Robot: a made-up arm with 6 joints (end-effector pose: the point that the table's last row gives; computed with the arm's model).
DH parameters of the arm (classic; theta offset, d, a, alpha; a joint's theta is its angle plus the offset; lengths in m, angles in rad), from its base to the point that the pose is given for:
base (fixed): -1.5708 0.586 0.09 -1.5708
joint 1: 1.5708 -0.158 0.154 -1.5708
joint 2: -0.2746 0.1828 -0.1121 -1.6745
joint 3: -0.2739 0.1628 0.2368 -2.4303
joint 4: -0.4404 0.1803 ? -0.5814
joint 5: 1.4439 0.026 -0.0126 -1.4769
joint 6: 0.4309 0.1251 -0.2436 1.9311
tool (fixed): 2.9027 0.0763 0 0
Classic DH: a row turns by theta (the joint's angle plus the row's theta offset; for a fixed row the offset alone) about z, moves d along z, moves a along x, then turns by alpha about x.
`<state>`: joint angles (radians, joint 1 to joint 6).
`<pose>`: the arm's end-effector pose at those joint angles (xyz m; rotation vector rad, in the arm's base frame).
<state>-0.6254 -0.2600 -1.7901 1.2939 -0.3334 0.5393</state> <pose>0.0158 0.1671 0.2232 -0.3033 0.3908 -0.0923</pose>
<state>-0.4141 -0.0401 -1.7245 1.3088 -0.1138 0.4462</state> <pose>0.0166 0.2400 0.2143 0.0860 0.6410 -0.0732</pose>
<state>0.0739 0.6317 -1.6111 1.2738 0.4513 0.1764</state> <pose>-0.0521 0.4850 0.3169 1.0377 1.2881 0.1143</pose>
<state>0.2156 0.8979 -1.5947 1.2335 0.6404 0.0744</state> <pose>-0.0844 0.5563 0.4027 1.3383 1.5156 0.2016</pose>
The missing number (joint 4, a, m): 0.0323
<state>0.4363 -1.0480 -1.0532 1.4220 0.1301 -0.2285</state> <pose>0.1693 0.3351 0.6112 0.5902 -0.0172 0.2133</pose>
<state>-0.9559 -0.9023 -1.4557 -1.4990 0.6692 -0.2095</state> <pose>0.0655 0.0302 0.2492 -2.7843 -0.0065 -0.8755</pose>
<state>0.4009 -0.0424 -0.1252 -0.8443 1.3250 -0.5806</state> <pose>-0.1302 -0.0658 0.1741 -1.2179 2.0116 -0.1175</pose>
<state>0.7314 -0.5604 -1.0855 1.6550 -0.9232 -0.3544</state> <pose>-0.0064 0.3338 0.4548 0.4850 1.1621 -0.0043</pose>
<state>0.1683 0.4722 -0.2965 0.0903 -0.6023 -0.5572</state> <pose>-0.0633 -0.0309 0.4133 -2.3091 1.3862 -0.9983</pose>
